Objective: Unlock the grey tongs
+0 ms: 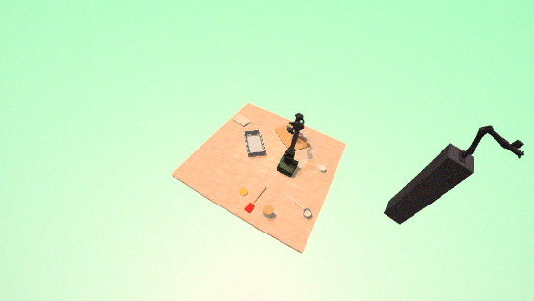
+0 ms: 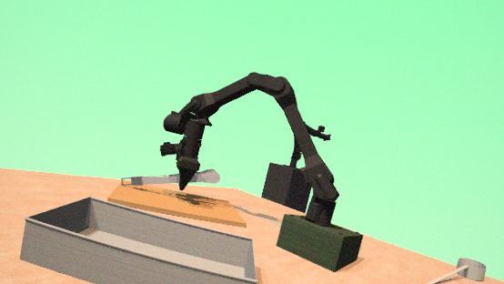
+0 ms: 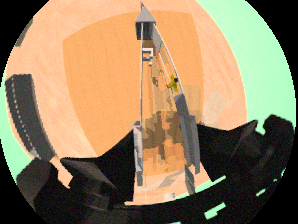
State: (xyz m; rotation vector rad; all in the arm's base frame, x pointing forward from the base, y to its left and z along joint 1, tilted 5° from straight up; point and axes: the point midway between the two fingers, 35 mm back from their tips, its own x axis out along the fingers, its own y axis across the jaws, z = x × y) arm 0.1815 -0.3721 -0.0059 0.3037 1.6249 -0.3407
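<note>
My gripper tip is 4 cm above the wooden board, 2 cm to the right of it and 1 cm short of it. The rest, counted from my gripper tip: grey roasting tin (39 cm to the left, 23 cm ahead, 2 cm below).
</note>
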